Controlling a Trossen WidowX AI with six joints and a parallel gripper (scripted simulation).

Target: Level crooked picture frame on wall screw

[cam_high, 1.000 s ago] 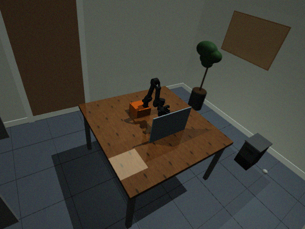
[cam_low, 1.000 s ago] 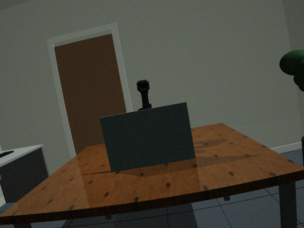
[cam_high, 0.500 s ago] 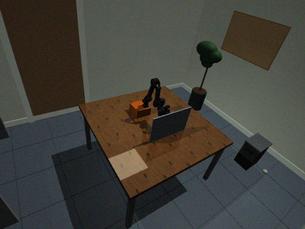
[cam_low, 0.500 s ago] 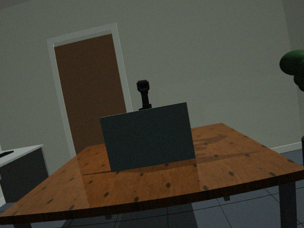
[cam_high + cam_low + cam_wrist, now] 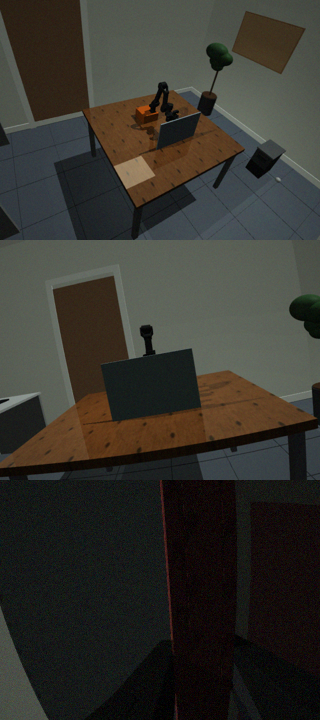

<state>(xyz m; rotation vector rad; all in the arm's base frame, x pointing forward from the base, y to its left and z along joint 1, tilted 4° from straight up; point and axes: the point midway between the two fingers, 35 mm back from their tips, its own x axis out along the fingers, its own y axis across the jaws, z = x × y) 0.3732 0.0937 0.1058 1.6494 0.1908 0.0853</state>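
My gripper tip is 1 cm to the right of the picture frame and 5 cm above it. Also, from my gripper tip: grey wall panel: 2 cm ahead, 1 cm to the right, 7 cm below.
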